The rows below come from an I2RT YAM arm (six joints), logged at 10 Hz.
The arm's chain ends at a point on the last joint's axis. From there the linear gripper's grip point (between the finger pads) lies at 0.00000 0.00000 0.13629 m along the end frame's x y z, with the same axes.
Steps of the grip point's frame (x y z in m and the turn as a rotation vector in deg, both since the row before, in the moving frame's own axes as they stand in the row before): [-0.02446, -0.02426, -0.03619, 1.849, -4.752, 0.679]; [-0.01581, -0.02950, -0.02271, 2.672, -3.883, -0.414]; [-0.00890, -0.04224, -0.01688, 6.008, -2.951, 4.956]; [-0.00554, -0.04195, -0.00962, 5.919, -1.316, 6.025]
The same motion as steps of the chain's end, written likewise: [-0.01320, -0.01980, -0.03565, 1.849, -4.752, 0.679]; [-0.00656, -0.02318, -0.02225, 2.672, -3.883, -0.414]; [-0.00252, -0.02770, -0.01595, 6.008, -2.951, 4.956]; [-0.00316, -0.02776, -0.00886, 5.919, -1.316, 6.025]
